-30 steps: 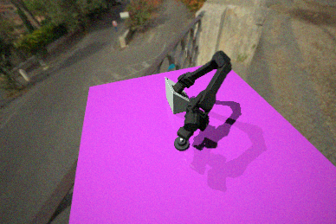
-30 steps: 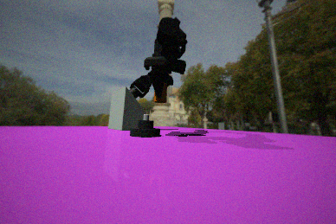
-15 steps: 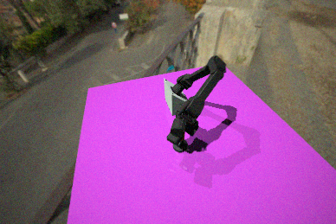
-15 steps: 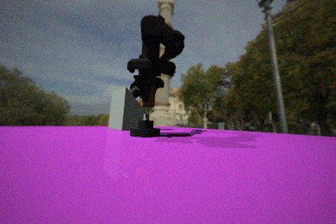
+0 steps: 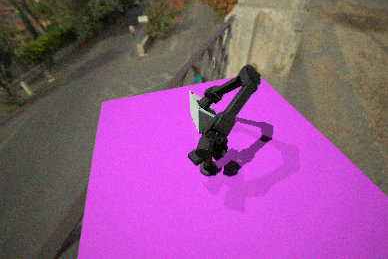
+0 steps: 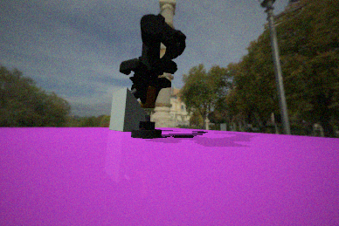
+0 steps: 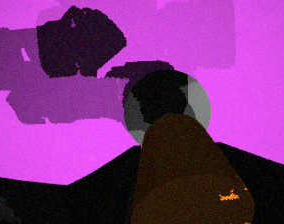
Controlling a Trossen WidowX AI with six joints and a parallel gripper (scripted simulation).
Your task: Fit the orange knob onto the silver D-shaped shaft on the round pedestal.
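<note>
The orange knob lies 3 cm above my gripper tip. The rest, counted from my gripper tip: pedestal: 6 cm below.
</note>
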